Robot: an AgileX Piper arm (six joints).
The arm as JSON. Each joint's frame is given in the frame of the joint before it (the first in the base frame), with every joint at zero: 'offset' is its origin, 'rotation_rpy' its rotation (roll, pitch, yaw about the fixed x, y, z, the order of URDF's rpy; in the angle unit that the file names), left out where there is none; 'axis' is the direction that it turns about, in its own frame. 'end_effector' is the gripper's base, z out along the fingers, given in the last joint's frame.
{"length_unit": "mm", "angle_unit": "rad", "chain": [
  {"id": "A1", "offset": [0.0, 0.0, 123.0], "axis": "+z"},
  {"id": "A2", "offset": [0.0, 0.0, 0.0], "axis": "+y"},
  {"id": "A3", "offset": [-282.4, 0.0, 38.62], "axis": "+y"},
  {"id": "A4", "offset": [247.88, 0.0, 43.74], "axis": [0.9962, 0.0, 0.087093]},
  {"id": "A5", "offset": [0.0, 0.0, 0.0], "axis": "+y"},
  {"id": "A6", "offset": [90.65, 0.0, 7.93], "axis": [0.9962, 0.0, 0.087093]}
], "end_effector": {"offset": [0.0, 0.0, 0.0], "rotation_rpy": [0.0, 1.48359, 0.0]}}
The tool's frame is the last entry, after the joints.
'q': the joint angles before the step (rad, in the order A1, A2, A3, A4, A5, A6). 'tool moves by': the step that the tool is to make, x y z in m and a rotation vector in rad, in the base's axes. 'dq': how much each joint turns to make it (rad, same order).
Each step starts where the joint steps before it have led.
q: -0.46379 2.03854 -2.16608 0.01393 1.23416 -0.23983
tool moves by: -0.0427 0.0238 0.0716 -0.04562 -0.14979 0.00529
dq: -0.00007 -0.18074 0.01763 0.02566 0.00865 0.00292
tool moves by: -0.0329 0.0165 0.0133 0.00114 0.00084 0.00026
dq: -0.00008 -0.13790 0.13897 0.00074 0.00019 -0.00007
